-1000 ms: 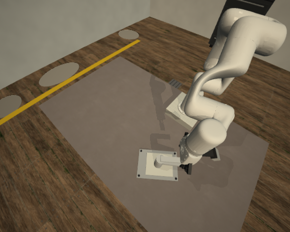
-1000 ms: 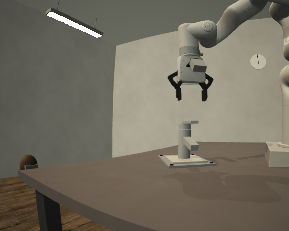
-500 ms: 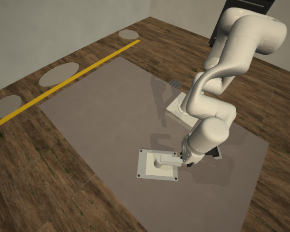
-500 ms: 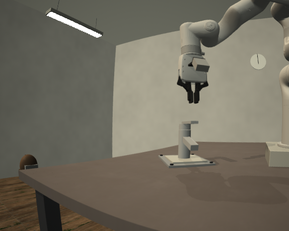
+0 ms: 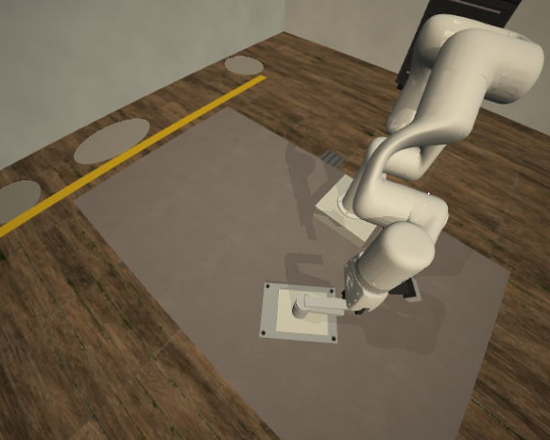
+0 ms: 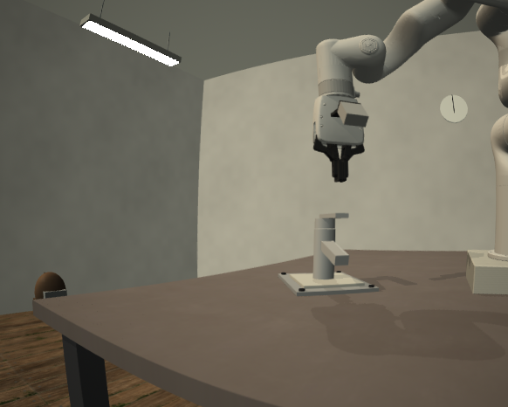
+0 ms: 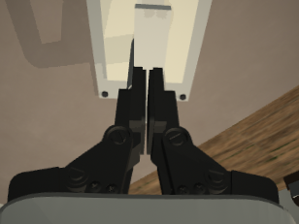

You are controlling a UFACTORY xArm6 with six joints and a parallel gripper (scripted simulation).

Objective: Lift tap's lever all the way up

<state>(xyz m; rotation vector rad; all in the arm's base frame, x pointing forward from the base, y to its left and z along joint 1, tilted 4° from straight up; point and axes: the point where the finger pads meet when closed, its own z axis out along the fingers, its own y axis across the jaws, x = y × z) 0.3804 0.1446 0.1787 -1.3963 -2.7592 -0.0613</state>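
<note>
The tap lever is 90 mm below my hand, 50 mm to the right of it and 40 mm ahead of it. The rest, counted from my hand: base plate 230 mm below, 80 mm to the right, 60 mm ahead.
</note>
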